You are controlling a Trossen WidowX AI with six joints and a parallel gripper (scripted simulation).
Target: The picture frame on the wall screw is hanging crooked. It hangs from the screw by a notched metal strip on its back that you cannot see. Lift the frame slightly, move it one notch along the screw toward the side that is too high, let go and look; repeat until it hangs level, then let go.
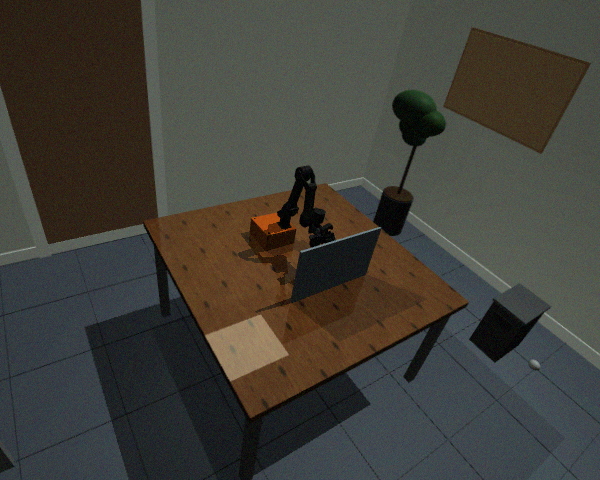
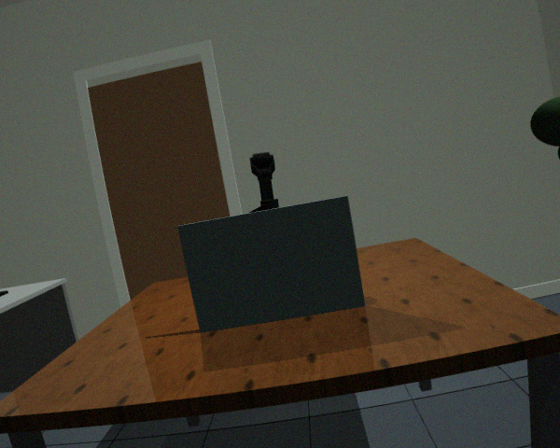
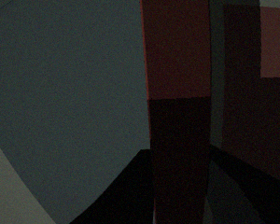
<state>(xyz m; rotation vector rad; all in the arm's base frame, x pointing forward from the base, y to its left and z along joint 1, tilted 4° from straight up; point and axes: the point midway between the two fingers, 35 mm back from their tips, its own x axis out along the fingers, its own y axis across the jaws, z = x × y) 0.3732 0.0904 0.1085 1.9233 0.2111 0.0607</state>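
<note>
The picture frame lies 50 mm below my gripper tip and 20 mm to the left of it. Also, from my gripper tip: grey wall panel: 70 mm below, 20 mm ahead.
</note>
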